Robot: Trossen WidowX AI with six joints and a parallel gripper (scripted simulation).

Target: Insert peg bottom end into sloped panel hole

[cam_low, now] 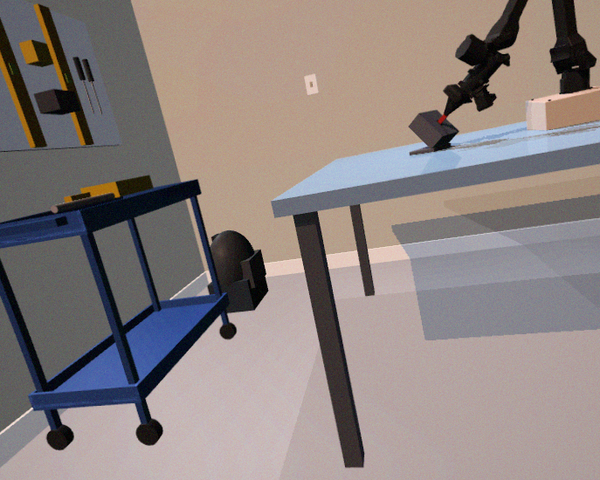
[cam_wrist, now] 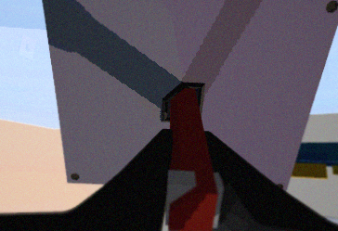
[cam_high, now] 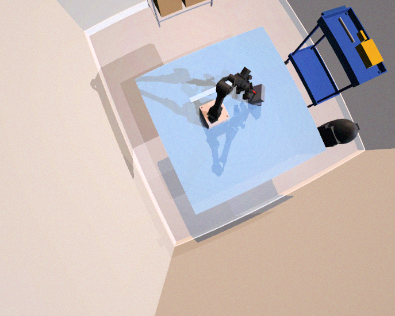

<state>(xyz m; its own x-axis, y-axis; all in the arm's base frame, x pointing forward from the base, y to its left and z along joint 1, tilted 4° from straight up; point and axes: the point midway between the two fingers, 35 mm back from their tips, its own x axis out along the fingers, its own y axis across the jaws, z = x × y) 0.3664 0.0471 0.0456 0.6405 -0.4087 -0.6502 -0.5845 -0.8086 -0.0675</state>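
Right now the grey sloped panel is 4 cm below my gripper tip, 4 cm ahead of it and 3 cm to the right of it. Also, from my gripper tip: red peg (1 cm to the left, 1 cm behind, 1 cm above).
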